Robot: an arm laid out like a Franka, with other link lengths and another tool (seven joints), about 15 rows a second.
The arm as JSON. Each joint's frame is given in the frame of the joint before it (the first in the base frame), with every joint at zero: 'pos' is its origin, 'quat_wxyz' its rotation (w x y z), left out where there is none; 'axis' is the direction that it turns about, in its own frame. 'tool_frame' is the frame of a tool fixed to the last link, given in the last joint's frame.
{
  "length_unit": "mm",
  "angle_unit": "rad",
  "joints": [
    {
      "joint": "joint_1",
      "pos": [
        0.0,
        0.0,
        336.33
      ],
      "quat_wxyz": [
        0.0,
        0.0,
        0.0,
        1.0
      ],
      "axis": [
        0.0,
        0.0,
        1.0
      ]
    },
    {
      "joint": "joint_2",
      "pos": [
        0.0,
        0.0,
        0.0
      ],
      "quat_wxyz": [
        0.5,
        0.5,
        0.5,
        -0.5
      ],
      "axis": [
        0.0,
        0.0,
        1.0
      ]
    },
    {
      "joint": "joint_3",
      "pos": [
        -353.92,
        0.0,
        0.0
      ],
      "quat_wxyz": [
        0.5,
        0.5,
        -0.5,
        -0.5
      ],
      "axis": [
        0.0,
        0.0,
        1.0
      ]
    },
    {
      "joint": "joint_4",
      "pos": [
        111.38,
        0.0,
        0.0
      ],
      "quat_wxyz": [
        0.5,
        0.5,
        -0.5,
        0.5
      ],
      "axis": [
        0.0,
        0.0,
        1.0
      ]
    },
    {
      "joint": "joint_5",
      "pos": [
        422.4,
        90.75,
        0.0
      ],
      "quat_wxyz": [
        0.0,
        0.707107,
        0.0,
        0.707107
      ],
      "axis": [
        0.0,
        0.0,
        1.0
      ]
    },
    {
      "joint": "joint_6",
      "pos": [
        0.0,
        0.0,
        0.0
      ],
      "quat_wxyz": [
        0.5,
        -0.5,
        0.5,
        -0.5
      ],
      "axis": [
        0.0,
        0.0,
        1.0
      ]
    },
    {
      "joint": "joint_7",
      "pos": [
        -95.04,
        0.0,
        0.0
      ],
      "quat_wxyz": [
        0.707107,
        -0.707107,
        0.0,
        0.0
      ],
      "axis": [
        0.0,
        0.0,
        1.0
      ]
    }
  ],
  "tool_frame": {
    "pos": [
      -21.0,
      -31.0,
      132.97
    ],
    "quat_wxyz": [
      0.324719,
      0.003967,
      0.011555,
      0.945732
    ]
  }
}
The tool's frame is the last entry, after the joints.
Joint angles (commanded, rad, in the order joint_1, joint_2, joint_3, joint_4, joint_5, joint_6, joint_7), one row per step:
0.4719 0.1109 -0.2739 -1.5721 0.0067 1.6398 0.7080
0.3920 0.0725 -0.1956 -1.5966 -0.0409 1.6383 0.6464
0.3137 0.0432 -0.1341 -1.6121 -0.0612 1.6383 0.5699
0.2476 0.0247 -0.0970 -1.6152 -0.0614 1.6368 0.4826
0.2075 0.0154 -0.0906 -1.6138 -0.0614 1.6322 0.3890
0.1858 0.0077 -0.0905 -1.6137 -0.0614 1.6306 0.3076
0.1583 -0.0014 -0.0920 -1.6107 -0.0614 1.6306 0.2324
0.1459 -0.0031 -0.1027 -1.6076 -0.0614 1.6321 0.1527
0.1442 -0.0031 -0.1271 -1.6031 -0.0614 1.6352 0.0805
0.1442 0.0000 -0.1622 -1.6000 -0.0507 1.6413 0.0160
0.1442 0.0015 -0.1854 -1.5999 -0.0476 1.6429 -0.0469
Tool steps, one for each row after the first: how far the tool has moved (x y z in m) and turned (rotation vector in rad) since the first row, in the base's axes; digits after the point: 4 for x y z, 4 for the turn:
-0.0066 -0.0133 0.0121 -0.0274 -0.0128 0.0639
-0.0100 -0.0301 0.0230 -0.0358 -0.0233 0.1249
-0.0103 -0.0499 0.0329 -0.0303 -0.0318 0.1827
-0.0086 -0.0714 0.0390 -0.0284 -0.0328 0.2421
-0.0075 -0.0848 0.0438 -0.0273 -0.0348 0.3016
-0.0072 -0.1030 0.0512 -0.0273 -0.0429 0.3476
-0.0048 -0.1167 0.0542 -0.0281 -0.0449 0.4041
-0.0024 -0.1324 0.0570 -0.0298 -0.0484 0.4502
0.0002 -0.1527 0.0570 -0.0220 -0.0531 0.4792
0.0015 -0.1662 0.0562 -0.0200 -0.0509 0.5188

